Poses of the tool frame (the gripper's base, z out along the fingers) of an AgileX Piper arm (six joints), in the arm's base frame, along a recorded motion.
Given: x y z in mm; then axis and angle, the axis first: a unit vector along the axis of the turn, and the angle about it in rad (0 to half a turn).
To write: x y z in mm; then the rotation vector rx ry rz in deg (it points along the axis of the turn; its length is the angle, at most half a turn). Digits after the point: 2 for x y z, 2 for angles.
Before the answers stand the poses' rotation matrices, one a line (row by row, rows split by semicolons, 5 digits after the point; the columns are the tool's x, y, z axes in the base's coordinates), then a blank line. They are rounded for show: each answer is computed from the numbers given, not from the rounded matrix.
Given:
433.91 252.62 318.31 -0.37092 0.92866 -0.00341 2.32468
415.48 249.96 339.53 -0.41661 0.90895 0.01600 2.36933
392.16 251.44 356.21 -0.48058 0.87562 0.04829 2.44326
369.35 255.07 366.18 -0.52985 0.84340 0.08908 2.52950
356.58 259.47 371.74 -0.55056 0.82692 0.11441 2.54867
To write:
-0.45272 -0.57774 0.67916; -0.58272 0.76823 0.26508; -0.67490 -0.27575 -0.68446
-0.41844 -0.66109 0.62278; -0.63877 0.70167 0.31565; -0.64566 -0.26573 -0.71589
-0.35806 -0.77415 0.52199; -0.71206 0.58803 0.38365; -0.60395 -0.23432 -0.76180
-0.30793 -0.86380 0.39877; -0.76144 0.47506 0.44106; -0.57043 -0.16782 -0.80402
-0.27482 -0.89676 0.34684; -0.76890 0.42156 0.48071; -0.57730 -0.13458 -0.80537

433.91 252.62 318.31 -49.40 123.69 -0.45
415.48 249.96 339.53 -56.56 123.39 2.17
392.16 251.44 356.21 -67.28 122.58 6.76
369.35 255.07 366.18 -76.79 122.23 12.91
356.58 259.47 371.74 -80.40 120.75 16.71

